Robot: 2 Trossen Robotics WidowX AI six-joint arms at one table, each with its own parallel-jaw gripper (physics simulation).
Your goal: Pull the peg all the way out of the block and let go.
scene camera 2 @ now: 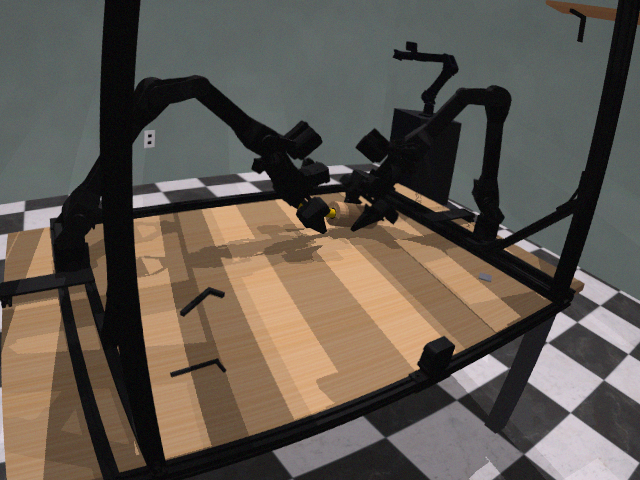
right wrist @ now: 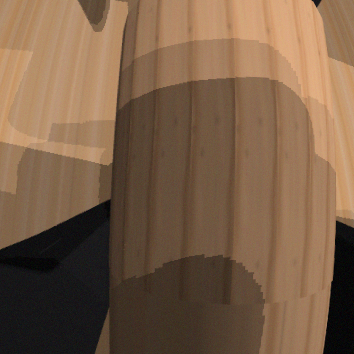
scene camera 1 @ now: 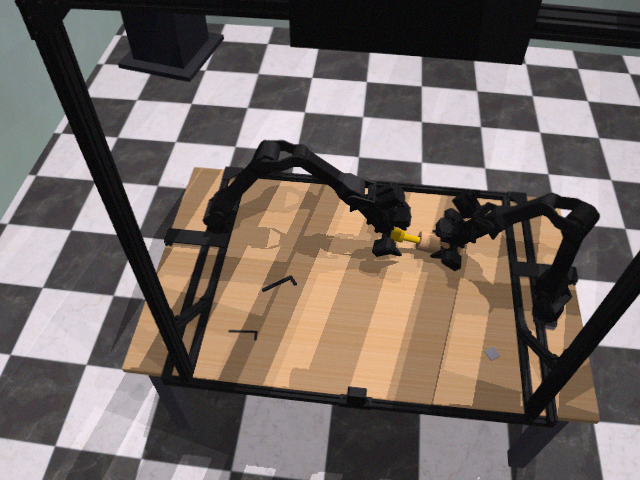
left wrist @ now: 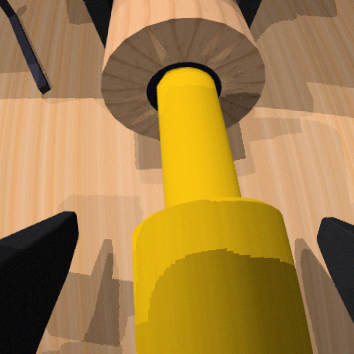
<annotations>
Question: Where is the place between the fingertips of the left gripper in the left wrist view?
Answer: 202, 227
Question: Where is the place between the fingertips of the right gripper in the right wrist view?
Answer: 207, 211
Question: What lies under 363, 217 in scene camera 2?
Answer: The right gripper.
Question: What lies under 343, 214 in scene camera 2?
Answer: A round wooden block.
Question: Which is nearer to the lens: the round wooden block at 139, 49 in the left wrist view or the yellow peg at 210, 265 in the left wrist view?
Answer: The yellow peg.
</annotations>
